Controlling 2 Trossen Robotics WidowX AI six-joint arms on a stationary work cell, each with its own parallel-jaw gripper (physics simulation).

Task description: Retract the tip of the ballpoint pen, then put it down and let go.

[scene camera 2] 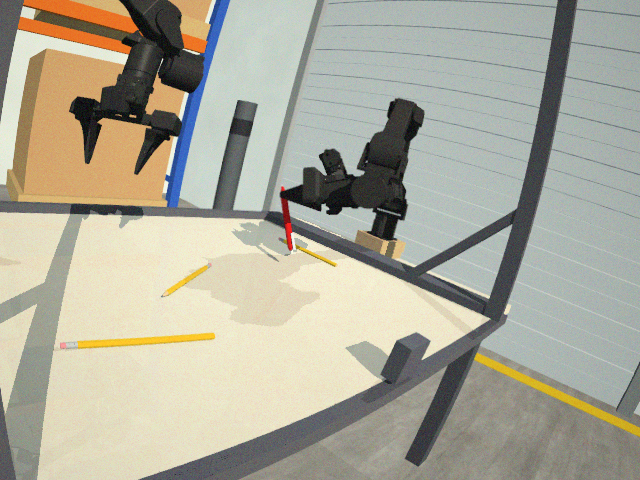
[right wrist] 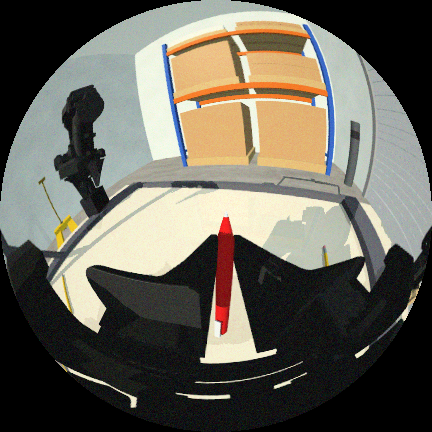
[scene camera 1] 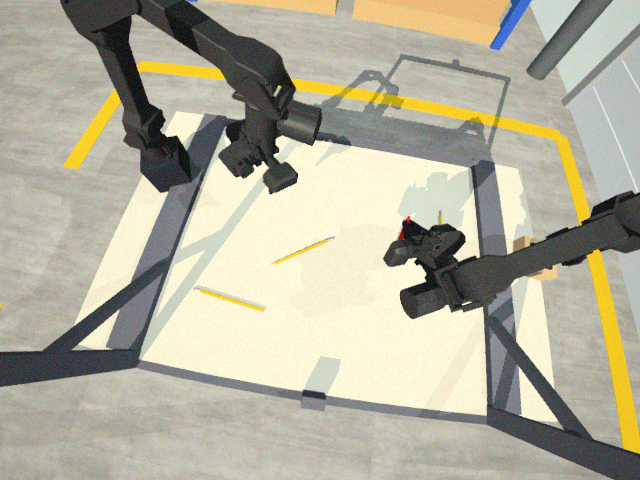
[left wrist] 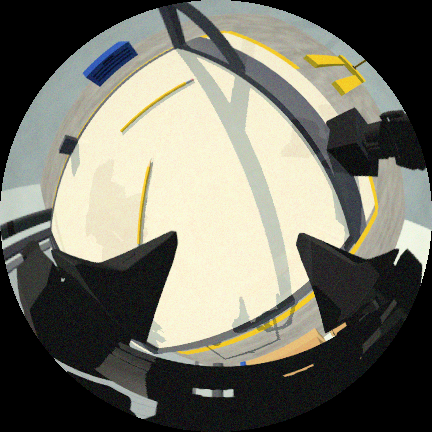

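Seen in the pictures: left gripper, fingertip midpoint: point(scene camera 2: 110, 169) point(right wrist: 92, 191) point(scene camera 1: 260, 179) point(left wrist: 240, 238); right gripper, fingertip midpoint: point(scene camera 2: 281, 195) point(right wrist: 224, 240) point(scene camera 1: 406, 220); left arm's base, link origin: point(right wrist: 90, 192) point(scene camera 1: 159, 152) point(left wrist: 368, 140); right arm's base, link origin: point(scene camera 2: 382, 236).
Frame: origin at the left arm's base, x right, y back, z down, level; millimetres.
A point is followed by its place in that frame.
Observation:
The red ballpoint pen point(scene camera 1: 401, 234) @(x 382, y -544, z 0 mm) point(scene camera 2: 287, 219) @(x 389, y -542, z 13 mm) point(right wrist: 225, 270) @(x 379, y -552, z -16 mm) stands nearly upright in my right gripper point(scene camera 2: 283, 194) @(x 361, y -554, z -27 mm) point(right wrist: 224, 240) @(x 361, y -554, z -27 mm), over the table at the right of the scene camera 1 picture. The right gripper is shut on the pen near its tapered end, which points up; the end with the white clip points down, close to the table top. Whether it touches is hard to tell. A small light point shows at the tapered end in the right wrist view. My left gripper point(scene camera 1: 258, 173) @(x 184, y -249, z -42 mm) point(scene camera 2: 112, 167) @(x 184, y -249, z -42 mm) point(left wrist: 240, 238) @(x 184, y -249, z -42 mm) is open and empty, high above the table.
Three yellow pencils lie on the table: one in the middle point(scene camera 1: 303, 250) @(x 330, y -316, z 99 mm) point(scene camera 2: 186, 280) @(x 336, y -299, z 101 mm), one lower left in scene camera 1 point(scene camera 1: 232, 299) @(x 411, y -113, z 100 mm) point(scene camera 2: 139, 341) @(x 408, y -98, z 101 mm), and one beside the right gripper point(scene camera 1: 440, 218) point(scene camera 2: 316, 255) point(right wrist: 325, 256). Dark frame bars point(scene camera 1: 361, 404) @(x 721, y -352, z 106 mm) edge the table.

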